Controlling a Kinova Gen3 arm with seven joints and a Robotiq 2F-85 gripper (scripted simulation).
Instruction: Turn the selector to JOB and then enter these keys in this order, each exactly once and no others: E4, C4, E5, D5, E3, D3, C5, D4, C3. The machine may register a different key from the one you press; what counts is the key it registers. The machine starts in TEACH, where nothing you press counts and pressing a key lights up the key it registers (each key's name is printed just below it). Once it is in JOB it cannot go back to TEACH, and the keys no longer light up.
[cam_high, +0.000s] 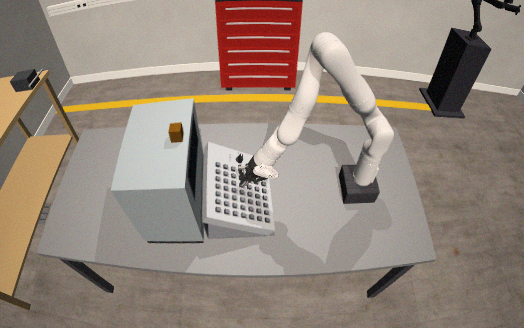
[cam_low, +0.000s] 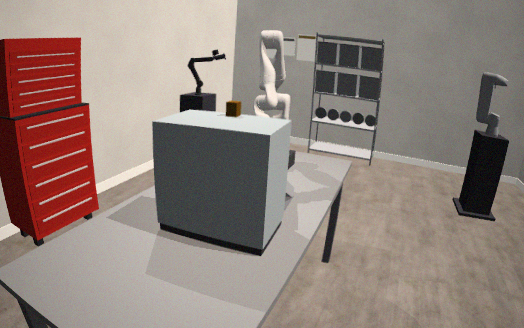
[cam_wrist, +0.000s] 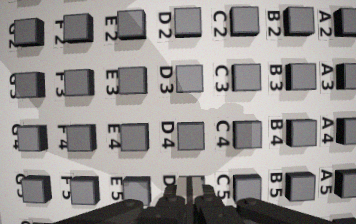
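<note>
Now: the key C4 4 cm ahead of my hand and 4 cm to the left of it. The rest, counted from my hand: keypad (4 cm ahead, 1 cm to the right, 5 cm below); then key D4 (1 cm ahead, 3 cm to the left, 2 cm below); then key (4 cm ahead, 7 cm to the left).
</note>
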